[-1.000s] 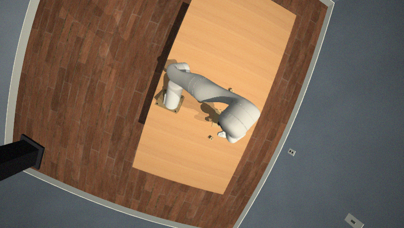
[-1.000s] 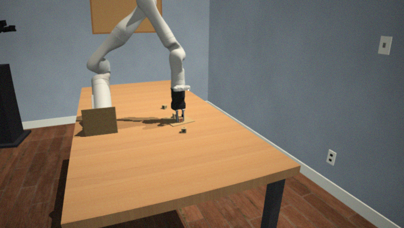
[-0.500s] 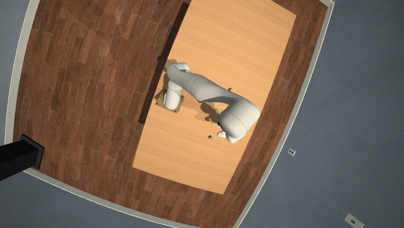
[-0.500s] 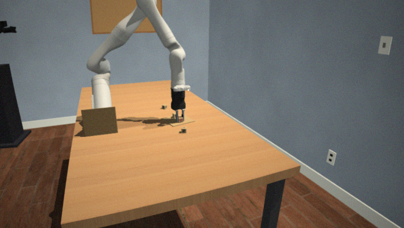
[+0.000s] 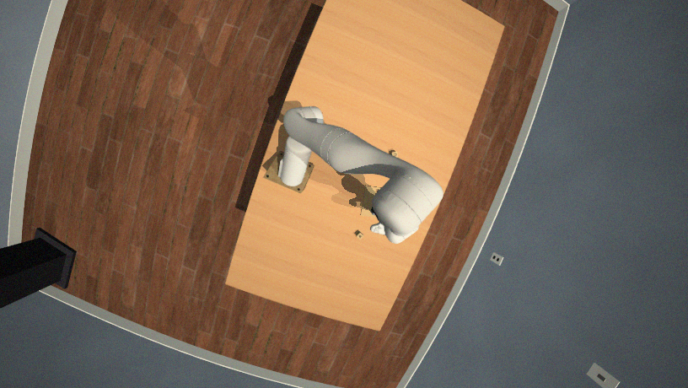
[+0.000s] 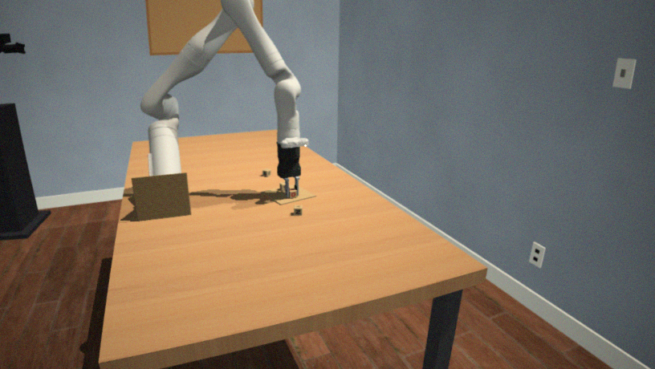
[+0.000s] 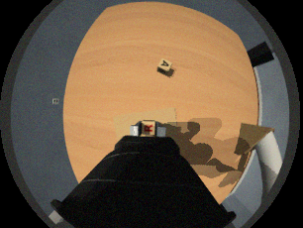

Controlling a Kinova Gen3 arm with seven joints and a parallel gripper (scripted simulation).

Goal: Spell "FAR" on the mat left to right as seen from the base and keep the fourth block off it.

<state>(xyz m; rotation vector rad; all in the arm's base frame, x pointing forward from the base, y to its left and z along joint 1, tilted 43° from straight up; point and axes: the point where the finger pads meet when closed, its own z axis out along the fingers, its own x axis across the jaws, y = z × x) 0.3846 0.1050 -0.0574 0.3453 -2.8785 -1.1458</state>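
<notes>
Right now the tan mat is 1 cm behind my hand, 4 cm to the left of it and 2 cm below it.
</notes>
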